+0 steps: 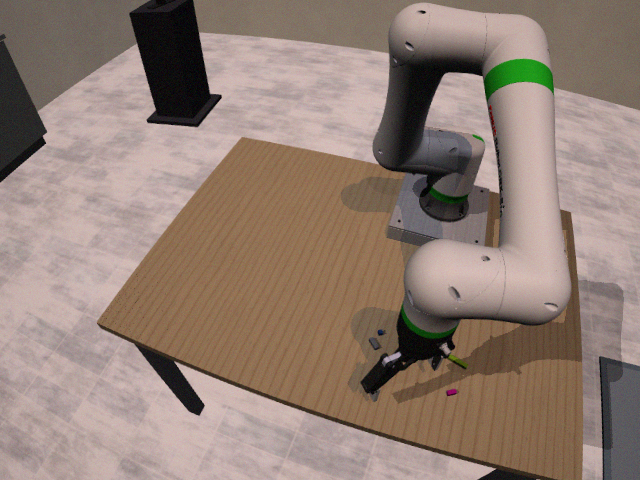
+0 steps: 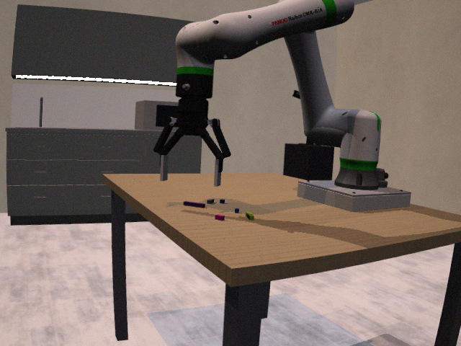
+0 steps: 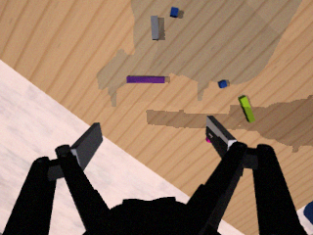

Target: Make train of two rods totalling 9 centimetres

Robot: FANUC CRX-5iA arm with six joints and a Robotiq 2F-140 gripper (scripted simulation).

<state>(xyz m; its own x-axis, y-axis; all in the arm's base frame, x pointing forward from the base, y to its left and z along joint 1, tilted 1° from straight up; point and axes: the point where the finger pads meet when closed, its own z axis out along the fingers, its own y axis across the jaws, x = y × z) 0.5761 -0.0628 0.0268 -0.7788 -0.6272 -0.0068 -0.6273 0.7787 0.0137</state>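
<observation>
Now: hand 110 mm past the grey rod, 70 mm to the left of it and 70 mm above it. Round my hand: purple rod: 70 mm below, 40 mm to the right, 40 mm behind; then magenta rod: 120 mm to the left, 70 mm below, 20 mm behind; then lime rod: 130 mm to the left, 100 mm behind, 70 mm below.
</observation>
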